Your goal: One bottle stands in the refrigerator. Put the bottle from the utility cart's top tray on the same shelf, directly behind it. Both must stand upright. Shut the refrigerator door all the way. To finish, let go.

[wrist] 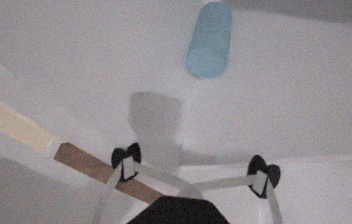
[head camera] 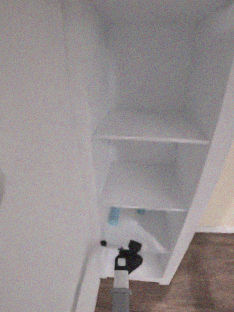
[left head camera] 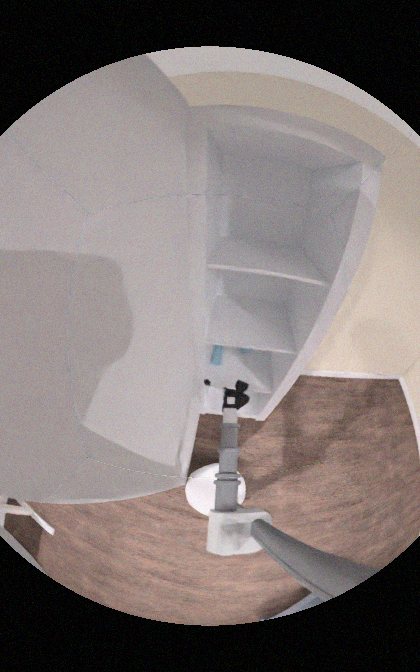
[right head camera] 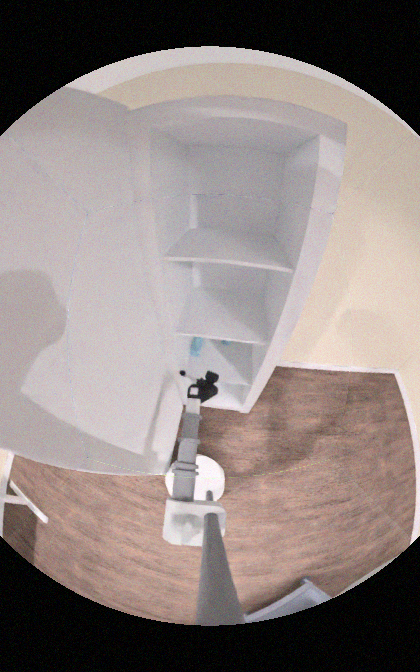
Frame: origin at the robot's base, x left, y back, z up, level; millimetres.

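Seen in the pictures: gripper, fingertip midpoint: [wrist: 195, 162] [head camera: 111, 245].
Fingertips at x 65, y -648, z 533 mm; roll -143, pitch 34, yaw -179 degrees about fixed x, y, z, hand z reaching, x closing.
Observation:
Offsets run from my fingertips to a thing's top centre. Level surfaces: height alone.
The refrigerator door [head camera: 40, 125] [left head camera: 150, 325] [right head camera: 100, 250] stands wide open at the left. A blue bottle @[dy -255, dx -5, dz +23 mm] [head camera: 114, 216] [left head camera: 216, 355] [right head camera: 196, 346] [wrist: 211, 37] is on the left of a low shelf @[dz -46 mm] [head camera: 131, 231]. In the wrist view its round end faces me and it looks to be lying on its side. A second blue bottle @[dy -335, dx -215, dz +97 mm] [head camera: 141, 211] [left head camera: 245, 351] [right head camera: 225, 342] is farther right, mostly hidden by the shelf above; its posture cannot be told. My gripper [head camera: 119, 245] [left head camera: 224, 384] [right head camera: 197, 375] [wrist: 195, 162] is open and empty at that shelf's front, short of the left bottle.
Two higher shelves [head camera: 150, 138] [head camera: 145, 207] overhang the bottles. The refrigerator's right side wall [left head camera: 345, 285] [right head camera: 307, 280] stands right of my arm [left head camera: 228, 462] [right head camera: 187, 452]. A blue-grey object [right head camera: 295, 602] shows at the bottom right, and white legs [left head camera: 37, 517] at the lower left.

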